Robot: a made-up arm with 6 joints.
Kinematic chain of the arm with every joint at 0, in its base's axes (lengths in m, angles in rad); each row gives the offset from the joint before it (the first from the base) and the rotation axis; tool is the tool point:
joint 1: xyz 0 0 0.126 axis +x
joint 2: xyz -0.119 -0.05 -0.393 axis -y
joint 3: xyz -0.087 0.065 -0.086 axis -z
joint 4: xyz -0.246 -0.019 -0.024 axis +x
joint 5: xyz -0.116 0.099 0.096 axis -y
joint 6: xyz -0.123 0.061 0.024 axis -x
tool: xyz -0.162 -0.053 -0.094
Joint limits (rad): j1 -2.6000..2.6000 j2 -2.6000..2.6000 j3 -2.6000..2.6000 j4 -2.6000..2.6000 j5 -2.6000..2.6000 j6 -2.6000..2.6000
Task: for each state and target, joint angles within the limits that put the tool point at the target. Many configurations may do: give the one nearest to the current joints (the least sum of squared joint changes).
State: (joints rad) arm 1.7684 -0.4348 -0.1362 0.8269 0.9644 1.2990
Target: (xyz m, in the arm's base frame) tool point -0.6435 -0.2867 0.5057
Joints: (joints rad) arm 2.6000 -0.5201 0.6686 0.7448 0.6531 1.6077
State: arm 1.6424 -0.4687 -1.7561 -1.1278 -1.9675 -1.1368
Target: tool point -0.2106 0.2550 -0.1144
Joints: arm 2.1003 -0.8207 -2.0048 -0.4293 -2.2544 -0.9700
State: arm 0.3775 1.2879 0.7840 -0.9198 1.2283 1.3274
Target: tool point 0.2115 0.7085 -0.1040
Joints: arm 0.6492 1.7513 1.3394 -0.6654 1.4450 1.2525
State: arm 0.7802 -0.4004 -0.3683 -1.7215 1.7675 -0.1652
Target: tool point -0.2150 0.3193 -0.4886
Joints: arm 0.8870 0.0609 -0.7663 -1.6473 1.7983 -0.3211
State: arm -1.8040 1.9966 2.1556 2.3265 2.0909 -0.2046
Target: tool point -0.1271 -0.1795 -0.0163
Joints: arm -1.5254 1.4804 2.2985 1.8002 1.6228 0.1079
